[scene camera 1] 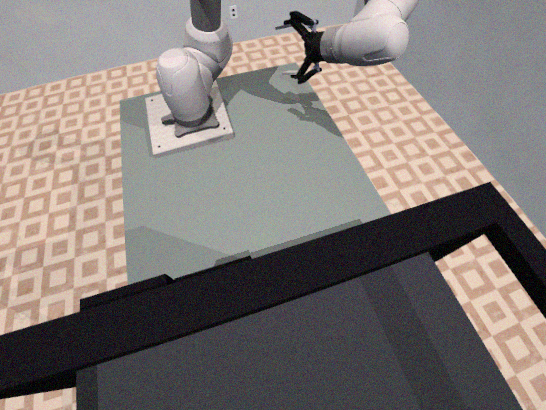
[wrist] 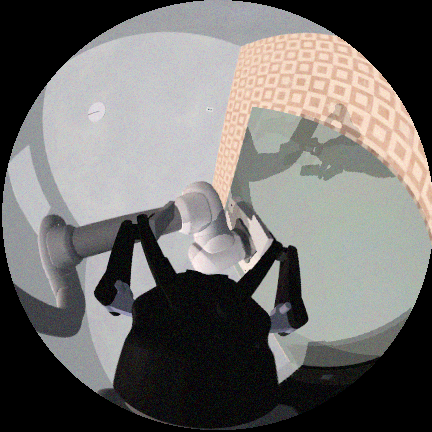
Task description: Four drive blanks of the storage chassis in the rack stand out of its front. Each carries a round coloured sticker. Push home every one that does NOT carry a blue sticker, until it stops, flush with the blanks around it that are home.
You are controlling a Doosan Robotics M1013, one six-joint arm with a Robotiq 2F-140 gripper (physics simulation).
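Where they show: gripper, between the fingertips: (scene camera 1: pixel 282 51) (wrist: pixel 212 215); arm's base, origin of its link: (scene camera 1: pixel 194 116) (wrist: pixel 243 240).
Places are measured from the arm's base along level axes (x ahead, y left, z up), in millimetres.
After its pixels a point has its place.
The rack (scene camera 1: pixel 300 272) @(y 102, x 864, z 547 mm) shows in the scene view as a thick black frame across the foreground, seen from behind and above. A dark grey chassis top (scene camera 1: pixel 240 355) @(y 27, x 906, z 437 mm) lies inside it. Two low dark edges, one at the left (scene camera 1: pixel 130 290) @(y -88, x 799, z 435 mm) and a smaller one near the middle (scene camera 1: pixel 235 261) @(y 45, x 791, z 406 mm), show past the rack's far bar; I cannot tell what they are. The blanks' faces and their stickers do not show in either view. My gripper (scene camera 1: pixel 288 50) @(y 349, x 92, z 266 mm) (wrist: pixel 212 215) @(y 349, x 92, z 266 mm) is wide open and empty, high up at the far side of the scene view, well away from the rack.
The arm's base plate (scene camera 1: pixel 220 131) @(y 87, x 113, z -4 mm) (wrist: pixel 257 231) stands on a grey-green floor area (scene camera 1: pixel 240 190) @(y 99, x 388, z -40 mm) (wrist: pixel 345 250) @(y 333, x 290, z -40 mm). Patterned tan floor (scene camera 1: pixel 50 165) (wrist: pixel 310 65) surrounds it. Grey walls (scene camera 1: pixel 100 30) stand behind. A dark structure (wrist: pixel 345 377) shows at the lower right of the wrist view.
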